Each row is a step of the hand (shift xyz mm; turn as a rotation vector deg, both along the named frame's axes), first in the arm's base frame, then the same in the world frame.
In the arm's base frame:
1: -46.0 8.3 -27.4 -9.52 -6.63 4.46
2: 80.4 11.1 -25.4 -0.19 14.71 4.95
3: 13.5 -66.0 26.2 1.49 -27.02 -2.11
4: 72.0 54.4 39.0 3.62 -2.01 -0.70
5: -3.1 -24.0 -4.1 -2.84 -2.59 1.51
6: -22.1 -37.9 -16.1 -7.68 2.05 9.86
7: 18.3 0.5 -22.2 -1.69 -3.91 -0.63
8: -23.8 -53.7 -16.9 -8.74 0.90 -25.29
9: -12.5 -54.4 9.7 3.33 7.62 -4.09
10: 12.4 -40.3 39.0 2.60 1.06 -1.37
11: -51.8 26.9 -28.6 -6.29 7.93 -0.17
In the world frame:
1: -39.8 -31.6 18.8 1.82 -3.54 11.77
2: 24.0 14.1 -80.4 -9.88 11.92 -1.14
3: 67.7 -12.6 21.9 21.17 -16.22 5.05
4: 8.2 84.2 -50.0 3.20 -0.44 -2.69
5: 15.7 -17.6 6.7 1.09 -1.26 3.78
6: 12.6 -40.9 18.9 -2.13 6.02 10.93
7: 1.3 -10.4 -26.8 1.97 -3.24 2.05
8: 23.8 -50.9 24.1 -14.03 -21.59 -7.34
9: 39.5 -27.3 30.1 -5.67 2.29 -6.97
10: 51.5 11.1 22.8 0.04 0.43 -3.09
11: -57.8 -24.0 17.6 -9.51 2.19 2.69

